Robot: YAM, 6 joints.
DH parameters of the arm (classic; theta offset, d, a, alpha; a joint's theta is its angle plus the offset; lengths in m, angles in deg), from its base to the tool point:
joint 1: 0 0.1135 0.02 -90
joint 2: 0 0 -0.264 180
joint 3: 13.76 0 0.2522 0
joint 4: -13.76 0 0.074 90
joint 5: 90 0 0 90
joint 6: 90 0.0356 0 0
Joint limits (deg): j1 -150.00..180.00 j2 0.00..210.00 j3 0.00..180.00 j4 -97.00..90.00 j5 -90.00..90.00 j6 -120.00..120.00
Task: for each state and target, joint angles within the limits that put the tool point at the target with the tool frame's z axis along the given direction. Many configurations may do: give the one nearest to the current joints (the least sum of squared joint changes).
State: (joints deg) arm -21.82 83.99 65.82 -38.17 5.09 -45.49
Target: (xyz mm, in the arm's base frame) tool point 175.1 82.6 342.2 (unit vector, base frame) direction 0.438 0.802 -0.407
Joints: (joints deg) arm 18.72 53.42 55.66 -33.43 -38.23 -45.49
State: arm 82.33 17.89 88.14 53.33 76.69 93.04
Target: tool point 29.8 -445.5 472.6 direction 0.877 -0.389 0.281
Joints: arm 89.81 22.58 134.77 31.76 61.47 93.04
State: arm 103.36 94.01 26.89 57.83 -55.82 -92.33
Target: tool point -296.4 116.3 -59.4 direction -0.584 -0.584 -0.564
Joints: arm 153.55 142.19 49.40 27.77 -51.53 -92.33
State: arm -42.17 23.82 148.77 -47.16 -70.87 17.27
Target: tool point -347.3 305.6 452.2 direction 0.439 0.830 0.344
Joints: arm -37.26 27.40 160.64 -19.26 -67.88 17.27
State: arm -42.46 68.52 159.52 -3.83 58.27 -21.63
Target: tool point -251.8 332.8 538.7 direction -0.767 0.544 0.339
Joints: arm -54.39 55.62 179.83 34.92 17.87 -21.63
